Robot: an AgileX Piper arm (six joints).
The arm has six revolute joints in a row. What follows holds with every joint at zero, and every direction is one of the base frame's.
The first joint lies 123 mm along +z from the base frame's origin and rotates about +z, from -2.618 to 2.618 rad.
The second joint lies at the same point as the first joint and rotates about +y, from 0 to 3.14 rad.
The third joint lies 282.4 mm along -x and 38.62 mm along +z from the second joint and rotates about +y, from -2.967 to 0 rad.
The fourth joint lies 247.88 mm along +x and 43.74 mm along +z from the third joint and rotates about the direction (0.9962, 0, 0.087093), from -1.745 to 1.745 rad.
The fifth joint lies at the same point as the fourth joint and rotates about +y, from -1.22 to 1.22 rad.
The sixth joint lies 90.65 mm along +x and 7.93 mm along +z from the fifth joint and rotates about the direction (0.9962, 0, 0.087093), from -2.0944 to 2.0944 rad.
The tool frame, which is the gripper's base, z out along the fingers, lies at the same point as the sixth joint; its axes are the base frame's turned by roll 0, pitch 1.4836 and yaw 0 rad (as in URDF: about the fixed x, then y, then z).
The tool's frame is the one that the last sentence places.
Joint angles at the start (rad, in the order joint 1, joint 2, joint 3, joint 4, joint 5, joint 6):
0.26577 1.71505 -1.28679 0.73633 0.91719 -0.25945
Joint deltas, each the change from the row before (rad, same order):
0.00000 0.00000 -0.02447 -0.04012 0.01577 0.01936
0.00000 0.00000 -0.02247 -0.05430 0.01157 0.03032
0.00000 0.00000 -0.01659 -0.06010 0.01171 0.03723
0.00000 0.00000 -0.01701 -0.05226 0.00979 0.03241
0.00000 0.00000 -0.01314 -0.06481 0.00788 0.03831
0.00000 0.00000 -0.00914 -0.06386 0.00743 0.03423
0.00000 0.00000 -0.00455 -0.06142 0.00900 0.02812
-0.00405 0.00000 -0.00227 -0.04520 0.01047 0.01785
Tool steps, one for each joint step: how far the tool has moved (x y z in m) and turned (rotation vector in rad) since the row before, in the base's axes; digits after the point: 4 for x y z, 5 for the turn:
0.0016 -0.0012 0.0048 -0.02577 -0.00952 0.00795
0.0018 -0.0024 0.0037 -0.03743 -0.00834 -0.00052
0.0012 -0.0031 0.0020 -0.04324 -0.00099 -0.00650
0.0015 -0.0028 0.0026 -0.03721 -0.00461 -0.00783
0.0014 -0.0039 0.0013 -0.04845 -0.00400 -0.01241
0.0011 -0.0041 0.0004 -0.04964 -0.00365 -0.01123
0.0005 -0.0042 -0.0006 -0.05048 -0.00097 -0.00736
0.0004 -0.0046 -0.0007 -0.03900 0.00226 -0.00655

